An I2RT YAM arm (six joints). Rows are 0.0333 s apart.
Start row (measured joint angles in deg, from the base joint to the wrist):
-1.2, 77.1, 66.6, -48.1, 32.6, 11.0
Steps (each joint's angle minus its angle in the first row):
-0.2, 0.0, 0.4, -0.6, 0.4, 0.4
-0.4, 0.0, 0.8, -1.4, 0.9, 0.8
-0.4, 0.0, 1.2, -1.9, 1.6, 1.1
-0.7, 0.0, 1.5, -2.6, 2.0, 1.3
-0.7, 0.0, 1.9, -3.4, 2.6, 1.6
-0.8, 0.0, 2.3, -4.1, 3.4, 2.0
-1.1, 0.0, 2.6, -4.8, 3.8, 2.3
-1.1, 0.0, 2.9, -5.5, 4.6, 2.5
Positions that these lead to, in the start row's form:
-1.4, 77.1, 67.0, -48.7, 33.0, 11.4
-1.6, 77.1, 67.4, -49.5, 33.5, 11.8
-1.6, 77.1, 67.8, -50.0, 34.2, 12.1
-1.9, 77.1, 68.1, -50.7, 34.6, 12.3
-1.9, 77.1, 68.5, -51.5, 35.2, 12.6
-2.0, 77.1, 68.9, -52.2, 36.0, 13.0
-2.3, 77.1, 69.2, -52.9, 36.4, 13.3
-2.3, 77.1, 69.5, -53.6, 37.2, 13.5

